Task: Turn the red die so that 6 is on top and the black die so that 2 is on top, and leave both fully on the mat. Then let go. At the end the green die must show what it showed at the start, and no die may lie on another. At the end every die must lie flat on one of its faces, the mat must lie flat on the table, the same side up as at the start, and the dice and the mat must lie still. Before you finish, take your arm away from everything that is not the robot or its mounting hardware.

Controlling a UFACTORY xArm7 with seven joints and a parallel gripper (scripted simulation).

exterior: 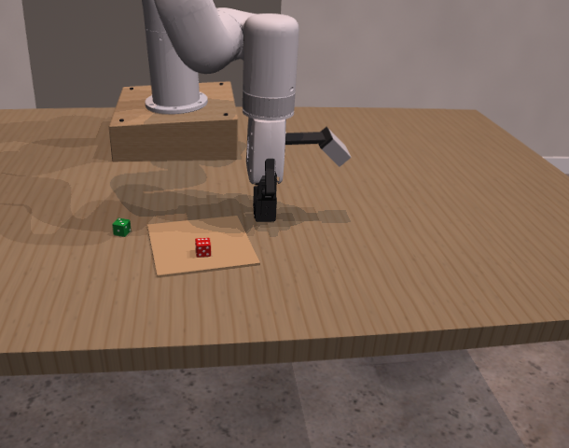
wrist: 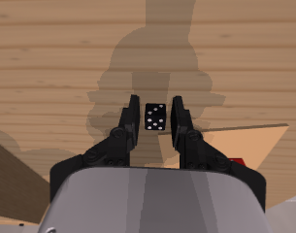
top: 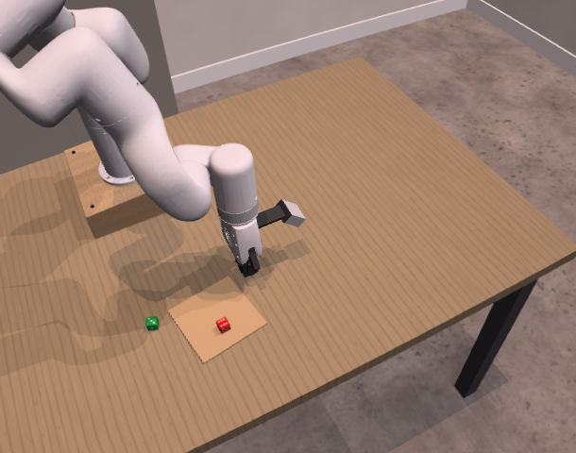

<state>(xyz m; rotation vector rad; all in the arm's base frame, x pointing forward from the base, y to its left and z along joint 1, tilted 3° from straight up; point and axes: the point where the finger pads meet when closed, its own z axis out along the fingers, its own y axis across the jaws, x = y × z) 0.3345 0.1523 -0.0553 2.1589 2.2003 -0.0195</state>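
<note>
My hand is 1 cm to the left of the black die and 1 cm above it. Also, from my hand: red die: 12 cm ahead, 9 cm to the right, 1 cm below; tan mat: 9 cm ahead, 10 cm to the right, 2 cm below; green die: 5 cm ahead, 22 cm to the right, 1 cm below.
</note>
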